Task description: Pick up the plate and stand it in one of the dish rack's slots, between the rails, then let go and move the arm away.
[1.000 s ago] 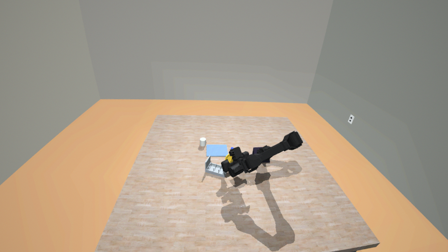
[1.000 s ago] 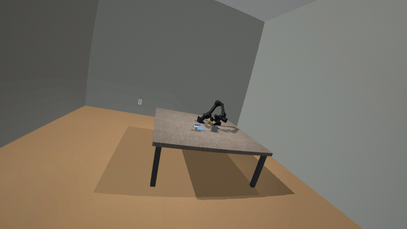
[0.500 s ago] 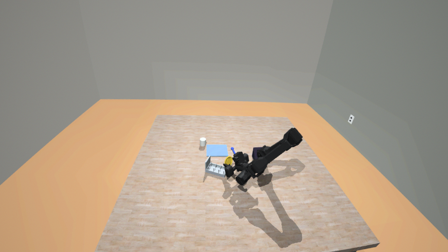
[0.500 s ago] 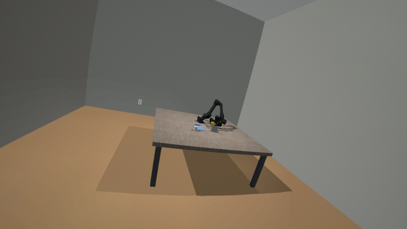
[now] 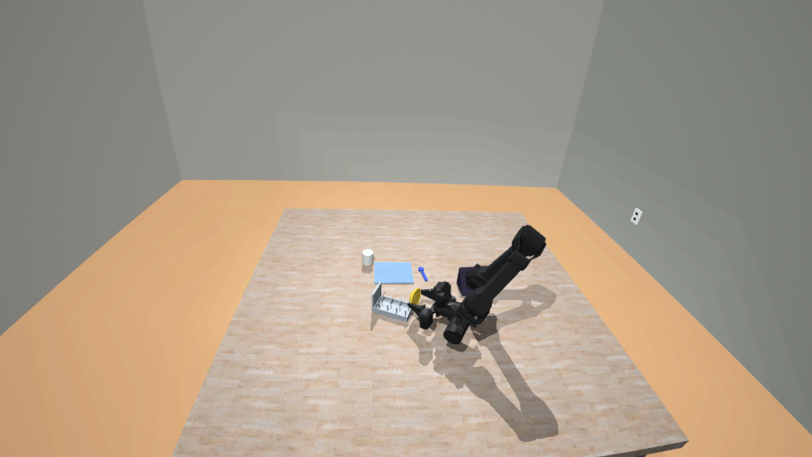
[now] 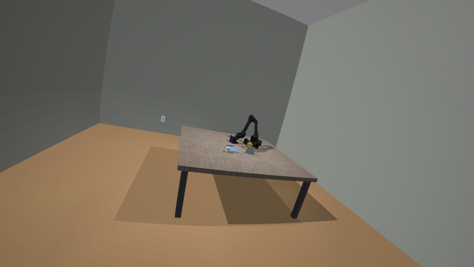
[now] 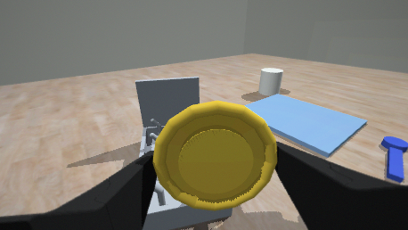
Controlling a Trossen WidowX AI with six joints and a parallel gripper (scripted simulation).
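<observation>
Right now the grey dish rack is 6 cm ahead of my gripper tip, 1 cm to the right of it and 4 cm below it. Also, from my gripper tip: blue utensil: 8 cm behind, 21 cm to the right, 6 cm below; white cup: 13 cm ahead, 30 cm to the right, 4 cm below; yellow plate: 1 cm behind.
</observation>
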